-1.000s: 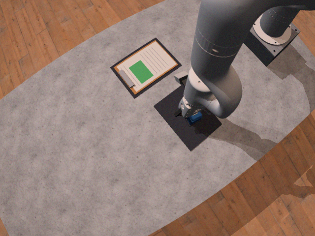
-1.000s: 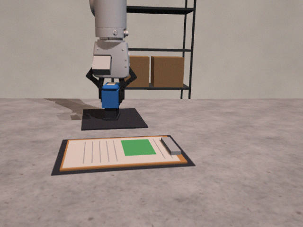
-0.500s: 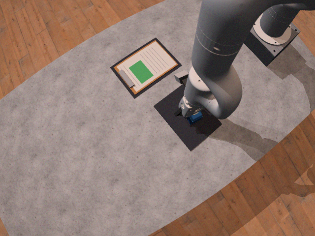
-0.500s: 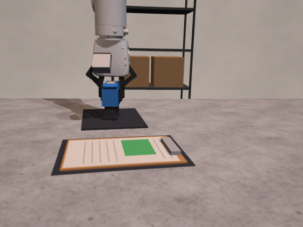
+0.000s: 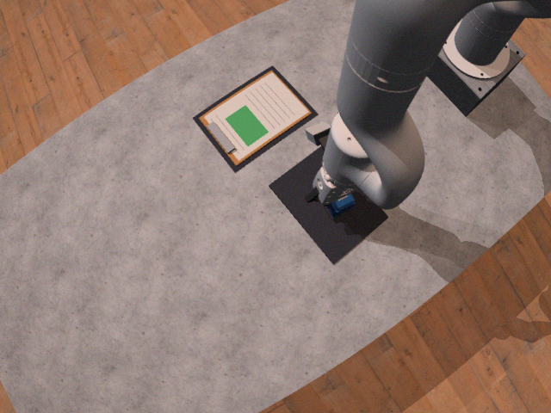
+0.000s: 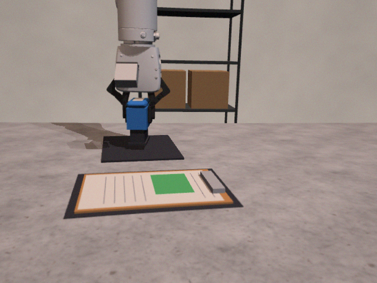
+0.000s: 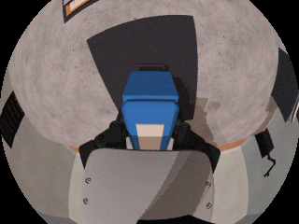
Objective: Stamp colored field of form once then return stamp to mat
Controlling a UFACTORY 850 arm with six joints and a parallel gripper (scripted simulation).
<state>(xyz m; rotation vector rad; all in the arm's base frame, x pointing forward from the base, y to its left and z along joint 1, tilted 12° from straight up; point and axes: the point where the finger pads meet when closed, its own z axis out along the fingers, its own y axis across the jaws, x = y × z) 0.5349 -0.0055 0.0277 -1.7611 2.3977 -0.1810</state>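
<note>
My gripper is now 10 mm past the form, 270 mm to the left of it and 80 mm above it. Round my hand: stamp base: 50 mm below; then stamp: 20 mm below; then black mat: 80 mm below.
</note>
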